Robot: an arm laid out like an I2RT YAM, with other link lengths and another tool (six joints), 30 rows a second.
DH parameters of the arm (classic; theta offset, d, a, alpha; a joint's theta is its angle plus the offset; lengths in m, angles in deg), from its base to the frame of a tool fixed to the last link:
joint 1: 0 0.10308 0.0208 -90
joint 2: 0 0 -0.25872 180
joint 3: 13.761 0 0.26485 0
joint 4: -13.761 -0.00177 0.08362 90
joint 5: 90 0.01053 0 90
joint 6: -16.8 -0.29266 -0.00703 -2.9
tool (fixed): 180 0.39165 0 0
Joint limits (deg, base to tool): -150..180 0..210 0..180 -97..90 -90..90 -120..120
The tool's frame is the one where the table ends.
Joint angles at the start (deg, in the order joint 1, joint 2, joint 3, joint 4, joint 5, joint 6):
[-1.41, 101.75, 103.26, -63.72, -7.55, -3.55]
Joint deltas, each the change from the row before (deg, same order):
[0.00, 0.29, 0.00, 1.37, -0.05, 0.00]
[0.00, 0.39, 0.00, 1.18, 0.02, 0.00]
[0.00, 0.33, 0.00, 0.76, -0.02, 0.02]
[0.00, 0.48, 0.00, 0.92, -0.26, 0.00]
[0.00, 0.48, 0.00, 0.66, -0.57, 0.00]
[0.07, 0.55, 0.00, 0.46, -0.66, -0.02]
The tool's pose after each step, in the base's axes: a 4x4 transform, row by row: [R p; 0 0 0 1], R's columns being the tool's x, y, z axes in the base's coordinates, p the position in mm. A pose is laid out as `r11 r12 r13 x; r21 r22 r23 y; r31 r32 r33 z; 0 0 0 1`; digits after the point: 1 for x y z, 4 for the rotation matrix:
-0.3414 0.8304 0.4402 390.8; 0.9380 0.3306 0.1038 4.9; -0.0593 0.4484 -0.8919 250.6; 0 0 0 1
-0.3404 0.8242 0.4525 395.3; 0.9381 0.3308 0.1032 4.7; -0.0646 0.4596 -0.8858 249.3; 0 0 0 1
-0.3398 0.8208 0.4591 398.5; 0.9381 0.3305 0.1034 4.7; -0.0669 0.4658 -0.8823 248.0; 0 0 0 1
-0.3414 0.8164 0.4657 402.4; 0.9376 0.3307 0.1077 5.0; -0.0660 0.4734 -0.8783 245.9; 0 0 0 1
-0.3460 0.8131 0.4681 405.5; 0.9364 0.3307 0.1175 5.9; -0.0592 0.4790 -0.8758 243.5; 0 0 0 1
-0.3530 0.8113 0.4661 408.2; 0.9343 0.3321 0.1295 7.5; -0.0497 0.4812 -0.8752 240.5; 0 0 0 1

